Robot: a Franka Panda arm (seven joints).
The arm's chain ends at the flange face. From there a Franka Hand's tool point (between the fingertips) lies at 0.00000 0.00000 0.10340 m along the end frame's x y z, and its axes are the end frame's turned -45 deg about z.
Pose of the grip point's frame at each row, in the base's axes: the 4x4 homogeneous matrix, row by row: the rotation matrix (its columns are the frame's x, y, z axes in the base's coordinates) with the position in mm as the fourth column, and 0 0 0 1 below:
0.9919 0.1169 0.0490 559.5; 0.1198 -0.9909 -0.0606 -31.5; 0.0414 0.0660 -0.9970 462.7; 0 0 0 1
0.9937 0.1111 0.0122 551.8; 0.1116 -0.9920 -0.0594 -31.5; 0.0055 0.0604 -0.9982 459.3; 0 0 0 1
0.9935 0.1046 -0.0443 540.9; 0.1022 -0.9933 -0.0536 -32.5; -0.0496 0.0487 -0.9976 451.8; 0 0 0 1
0.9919 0.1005 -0.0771 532.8; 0.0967 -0.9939 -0.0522 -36.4; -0.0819 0.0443 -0.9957 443.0; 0 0 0 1
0.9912 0.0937 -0.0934 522.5; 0.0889 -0.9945 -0.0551 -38.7; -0.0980 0.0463 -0.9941 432.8; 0 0 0 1
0.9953 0.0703 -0.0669 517.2; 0.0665 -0.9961 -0.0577 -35.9; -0.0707 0.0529 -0.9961 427.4; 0 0 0 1
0.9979 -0.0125 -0.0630 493.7; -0.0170 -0.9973 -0.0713 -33.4; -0.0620 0.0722 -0.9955 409.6; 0 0 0 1
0.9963 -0.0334 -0.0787 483.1; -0.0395 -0.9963 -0.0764 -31.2; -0.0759 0.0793 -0.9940 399.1; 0 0 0 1
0.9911 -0.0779 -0.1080 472.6; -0.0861 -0.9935 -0.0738 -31.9; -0.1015 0.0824 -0.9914 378.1; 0 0 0 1
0.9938 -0.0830 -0.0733 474.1; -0.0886 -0.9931 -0.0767 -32.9; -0.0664 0.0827 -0.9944 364.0; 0 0 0 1
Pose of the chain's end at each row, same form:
0.7840 -0.6187 0.0490 554.4; -0.6160 -0.7854 -0.0606 -25.2; 0.0759 0.0174 -0.9970 565.8; 0 0 0 1
0.7812 -0.6241 0.0122 550.5; -0.6225 -0.7804 -0.0594 -25.4; 0.0466 0.0388 -0.9982 562.5; 0 0 0 1
0.7765 -0.6285 -0.0443 545.5; -0.6301 -0.7746 -0.0536 -27.0; -0.0006 0.0695 -0.9976 555.0; 0 0 0 1
0.7724 -0.6303 -0.0771 540.8; -0.6344 -0.7712 -0.0522 -31.0; -0.0266 0.0892 -0.9957 546.0; 0 0 0 1
0.7671 -0.6346 -0.0934 532.2; -0.6404 -0.7661 -0.0551 -33.0; -0.0366 0.1020 -0.9941 535.6; 0 0 0 1
0.7535 -0.6541 -0.0669 524.1; -0.6573 -0.7514 -0.0577 -29.9; -0.0126 0.0874 -0.9961 530.4; 0 0 0 1
0.6968 -0.7145 -0.0630 500.2; -0.7172 -0.6932 -0.0713 -26.0; 0.0072 0.0949 -0.9955 512.5; 0 0 0 1
0.6809 -0.7281 -0.0787 491.2; -0.7324 -0.6766 -0.0764 -23.3; 0.0024 0.1097 -0.9940 501.9; 0 0 0 1
0.6457 -0.7559 -0.1080 483.8; -0.7634 -0.6416 -0.0738 -24.3; -0.0135 0.1300 -0.9914 480.6; 0 0 0 1
0.6440 -0.7614 -0.0733 481.7; -0.7649 -0.6396 -0.0767 -25.0; 0.0115 0.1054 -0.9944 466.8; 0 0 0 1

